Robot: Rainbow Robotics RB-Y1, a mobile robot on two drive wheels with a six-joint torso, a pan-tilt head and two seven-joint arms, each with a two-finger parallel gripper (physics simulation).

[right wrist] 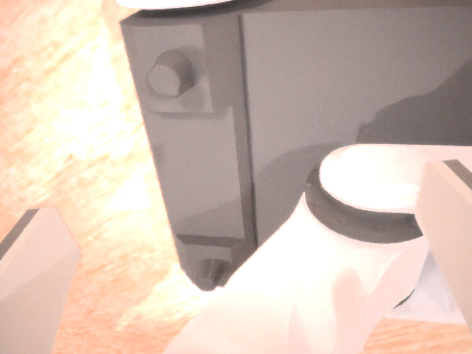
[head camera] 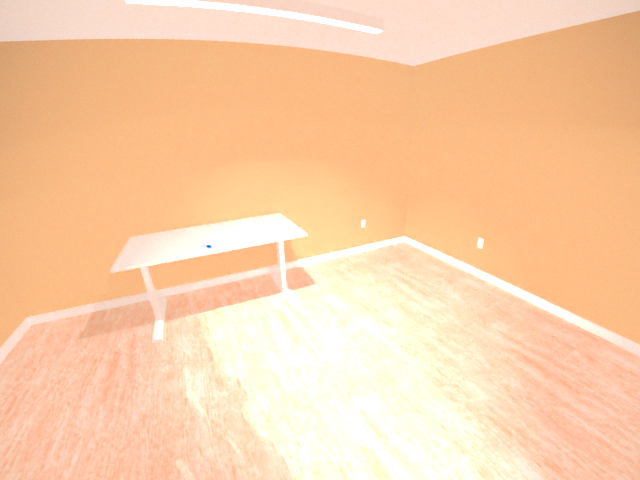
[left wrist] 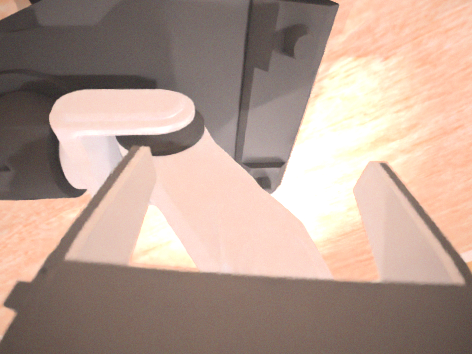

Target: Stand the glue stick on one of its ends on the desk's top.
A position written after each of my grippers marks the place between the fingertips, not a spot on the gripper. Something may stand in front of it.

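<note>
My left gripper (left wrist: 257, 168) can be seen, and so can my right gripper (right wrist: 238, 210), and there's a white desk (head camera: 142, 251) as well.
</note>
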